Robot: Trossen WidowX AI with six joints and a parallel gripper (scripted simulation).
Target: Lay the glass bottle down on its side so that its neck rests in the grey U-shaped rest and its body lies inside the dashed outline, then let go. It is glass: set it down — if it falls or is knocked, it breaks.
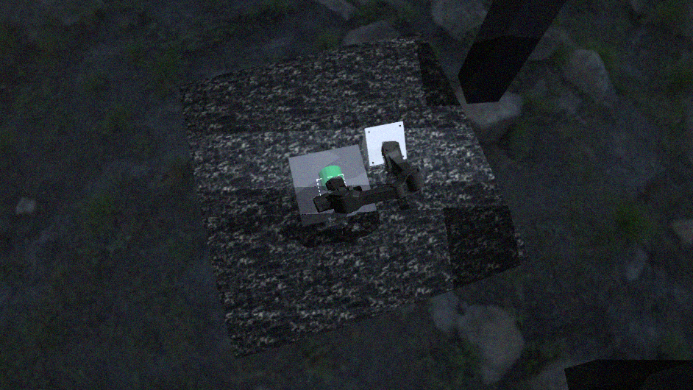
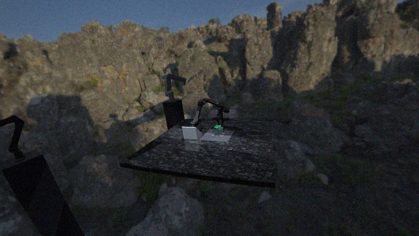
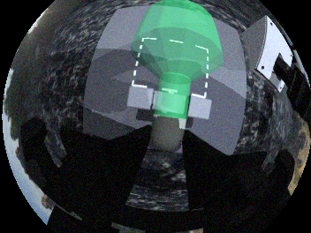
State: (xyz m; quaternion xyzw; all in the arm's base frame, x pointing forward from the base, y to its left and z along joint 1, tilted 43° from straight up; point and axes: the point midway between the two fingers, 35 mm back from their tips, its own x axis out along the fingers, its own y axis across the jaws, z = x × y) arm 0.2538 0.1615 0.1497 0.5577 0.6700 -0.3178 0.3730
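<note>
The green glass bottle is 10 mm ahead of my gripper tip and 50 mm to the right of it. The rest, counted from my gripper tip: grey mat (10 mm ahead, 110 mm to the right, 60 mm below).
</note>
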